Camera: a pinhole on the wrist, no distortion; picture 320 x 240 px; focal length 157.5 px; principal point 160.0 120.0 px. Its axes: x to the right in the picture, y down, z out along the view. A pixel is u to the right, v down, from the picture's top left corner.
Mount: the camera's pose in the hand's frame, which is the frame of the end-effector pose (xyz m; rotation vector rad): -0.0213 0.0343 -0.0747 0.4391 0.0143 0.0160
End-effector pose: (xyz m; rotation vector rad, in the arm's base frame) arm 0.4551 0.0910 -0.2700 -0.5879 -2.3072 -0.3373
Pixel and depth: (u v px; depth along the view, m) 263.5 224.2 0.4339
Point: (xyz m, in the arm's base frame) 0.0868 0.4484 -0.3821
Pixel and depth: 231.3 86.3 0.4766
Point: 0.0144 0.0579 -0.3640
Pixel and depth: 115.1 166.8 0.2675
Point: 0.3922 0.1344 -0.4794
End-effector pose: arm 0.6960 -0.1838 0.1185 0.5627 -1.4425 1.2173
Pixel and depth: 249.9 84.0 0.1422
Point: 0.7083 -0.2206 0.2015
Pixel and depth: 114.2 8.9 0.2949
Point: 0.9199 -0.4049 0.1445
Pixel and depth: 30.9 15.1 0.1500
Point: 0.8311 -0.2842 0.0368
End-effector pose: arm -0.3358 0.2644 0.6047 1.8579 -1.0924 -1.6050
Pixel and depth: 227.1 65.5 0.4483
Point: -0.5078 0.3345 0.2139
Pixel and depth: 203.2 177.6 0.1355
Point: -0.4077 0.2482 0.5959
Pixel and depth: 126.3 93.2 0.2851
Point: -0.4579 0.4283 0.5142
